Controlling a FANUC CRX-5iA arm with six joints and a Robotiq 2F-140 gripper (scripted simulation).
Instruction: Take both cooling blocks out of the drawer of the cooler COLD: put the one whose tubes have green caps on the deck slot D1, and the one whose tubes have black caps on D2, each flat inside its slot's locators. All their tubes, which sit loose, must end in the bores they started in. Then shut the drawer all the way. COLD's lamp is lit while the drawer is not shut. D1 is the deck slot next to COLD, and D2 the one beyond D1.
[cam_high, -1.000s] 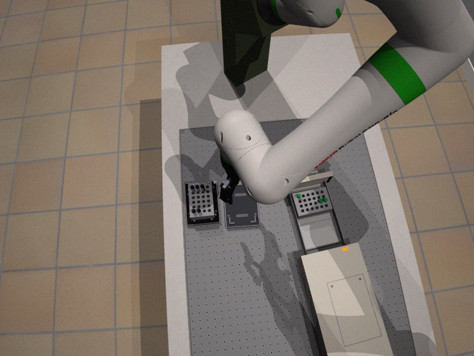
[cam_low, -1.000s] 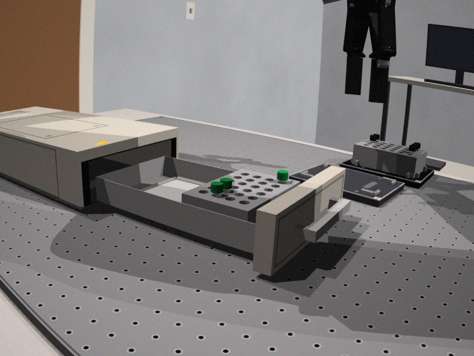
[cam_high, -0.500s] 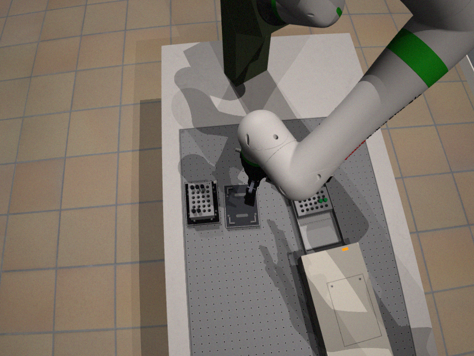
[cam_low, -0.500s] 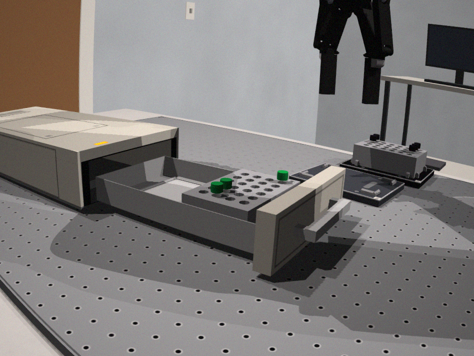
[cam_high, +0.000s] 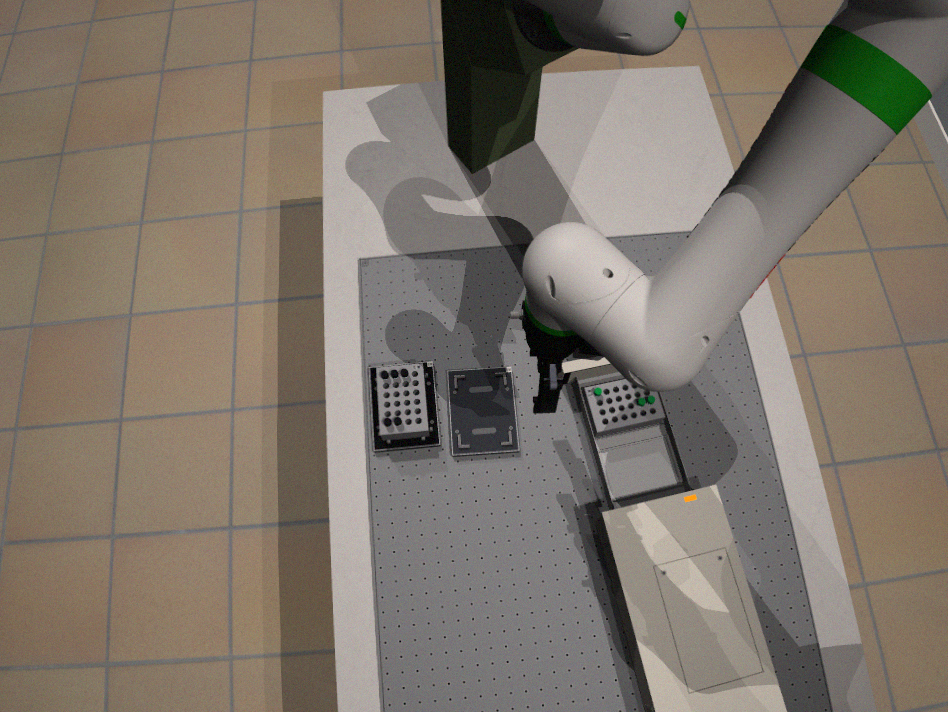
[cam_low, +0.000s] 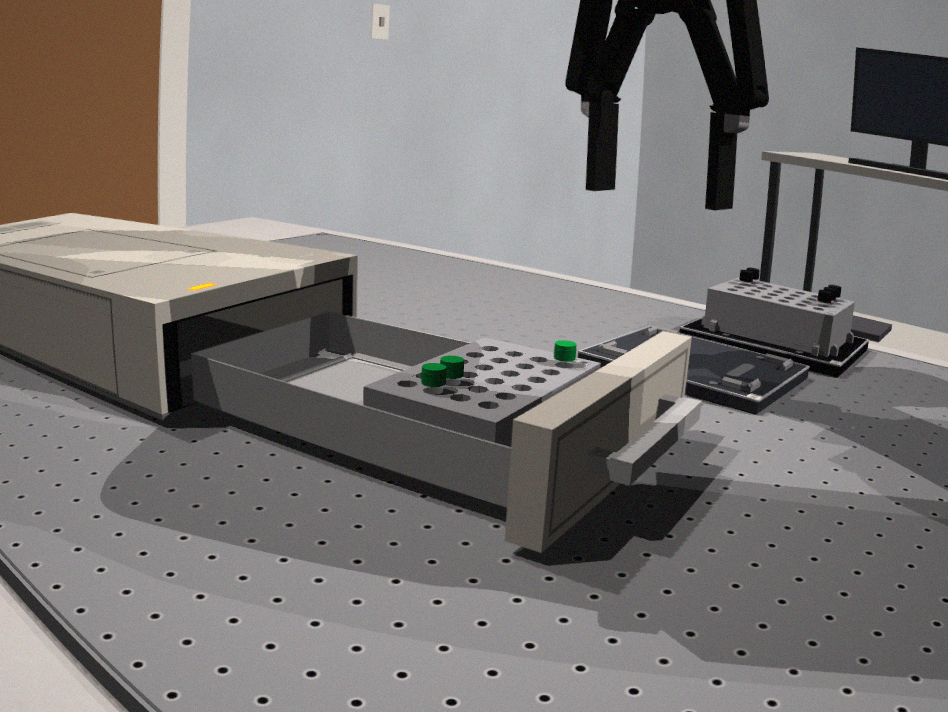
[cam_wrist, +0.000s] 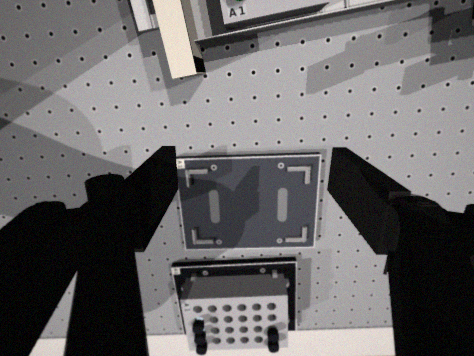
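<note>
The drawer is 40 mm ahead of my hand, 170 mm to the left of it and 130 mm below it. The rest, counted from my hand: slot D1: 90 mm to the right, 170 mm below; slot D2: 10 mm behind, 240 mm to the right, 170 mm below.
</note>
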